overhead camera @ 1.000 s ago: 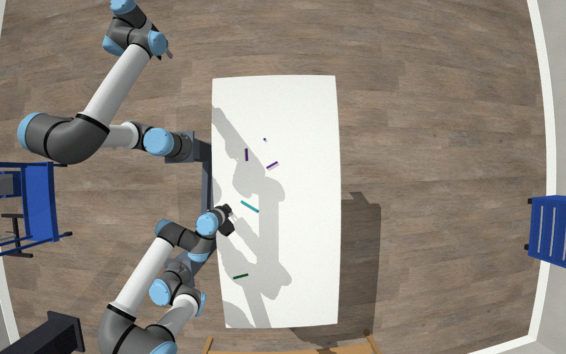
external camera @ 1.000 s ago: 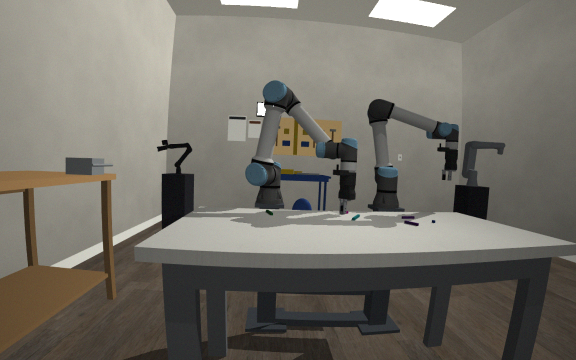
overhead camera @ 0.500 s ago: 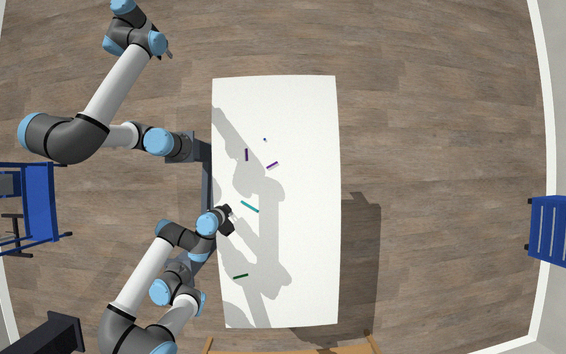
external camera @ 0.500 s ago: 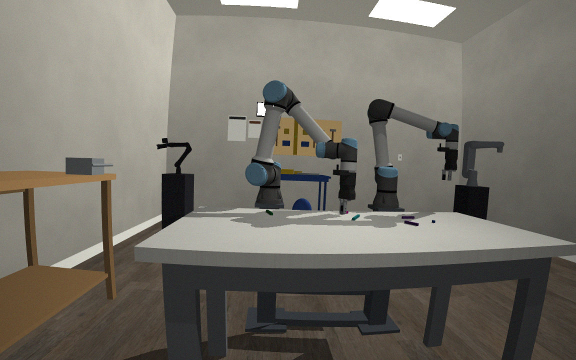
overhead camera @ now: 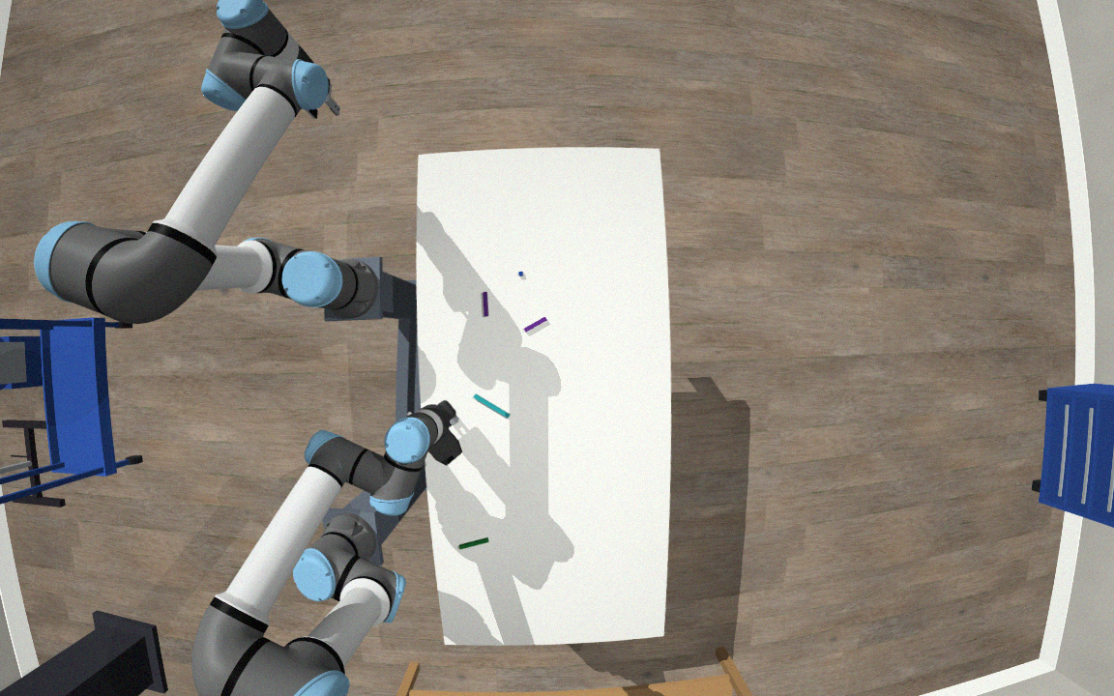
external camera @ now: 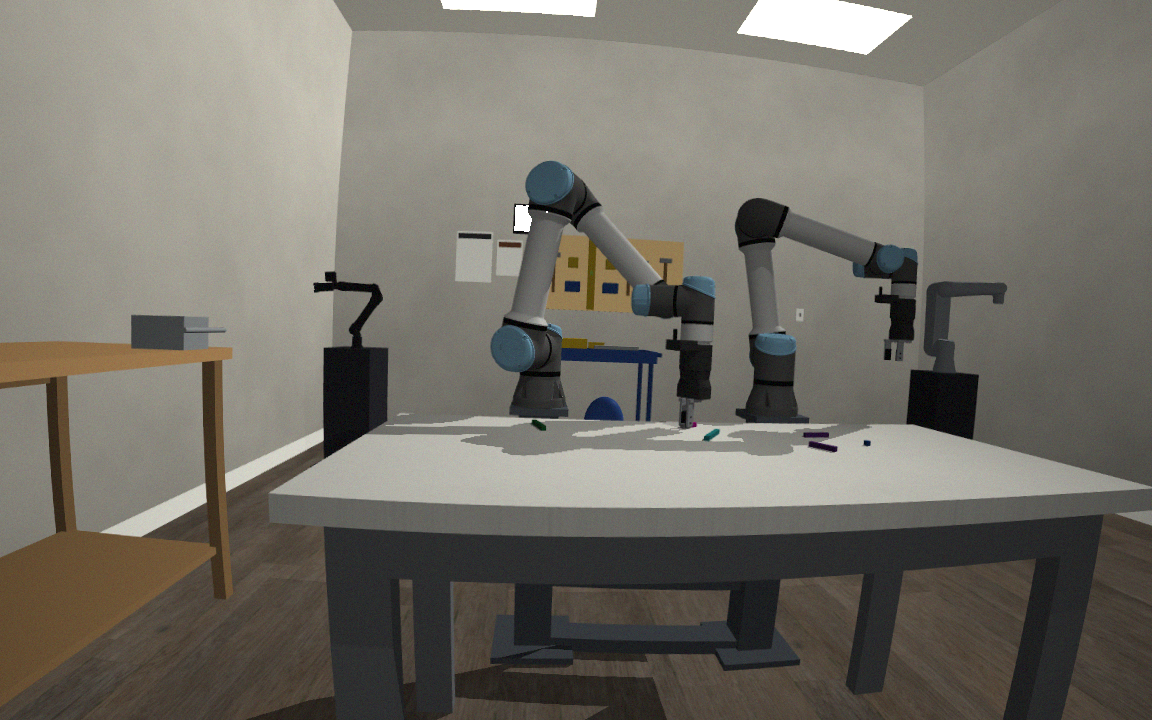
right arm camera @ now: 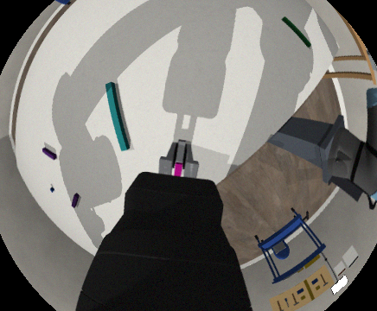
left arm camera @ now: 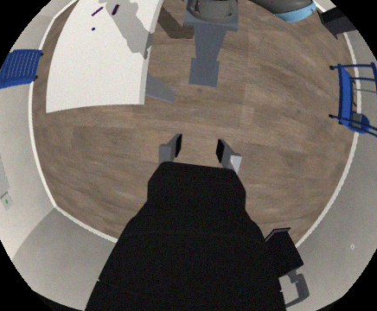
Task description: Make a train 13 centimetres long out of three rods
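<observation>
The grey rod lies 20 mm below my right hand. From my right hand the other things lie so: green rod: 60 mm ahead, 340 mm to the right, 20 mm below; then magenta rod: 20 mm behind, 20 mm to the left, 20 mm below; then turquoise rod: 100 mm ahead, 40 mm to the left, 20 mm below.
</observation>
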